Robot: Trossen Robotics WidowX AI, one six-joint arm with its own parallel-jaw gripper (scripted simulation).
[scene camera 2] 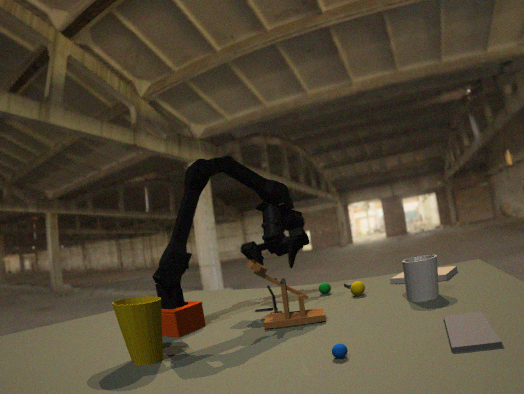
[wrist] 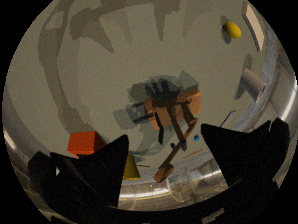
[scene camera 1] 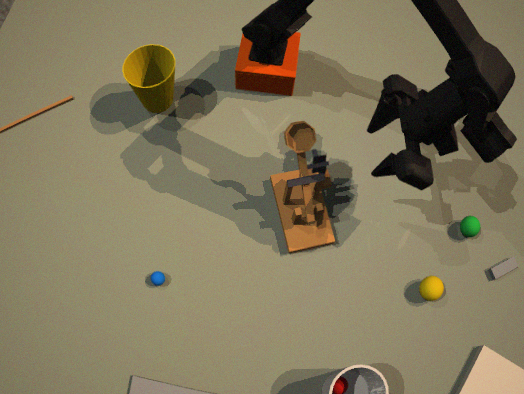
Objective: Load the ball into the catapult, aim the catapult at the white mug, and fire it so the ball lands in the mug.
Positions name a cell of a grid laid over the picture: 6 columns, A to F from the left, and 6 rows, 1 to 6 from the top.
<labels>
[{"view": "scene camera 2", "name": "my gripper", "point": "D5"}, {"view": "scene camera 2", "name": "white mug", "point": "E5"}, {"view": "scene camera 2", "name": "yellow cup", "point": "B5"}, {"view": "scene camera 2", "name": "wooden catapult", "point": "D5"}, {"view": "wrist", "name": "my gripper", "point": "D4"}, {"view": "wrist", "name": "wooden catapult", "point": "D4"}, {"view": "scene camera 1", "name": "my gripper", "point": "E3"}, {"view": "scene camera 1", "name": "yellow cup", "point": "B2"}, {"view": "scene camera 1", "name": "wooden catapult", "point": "D4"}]
</labels>
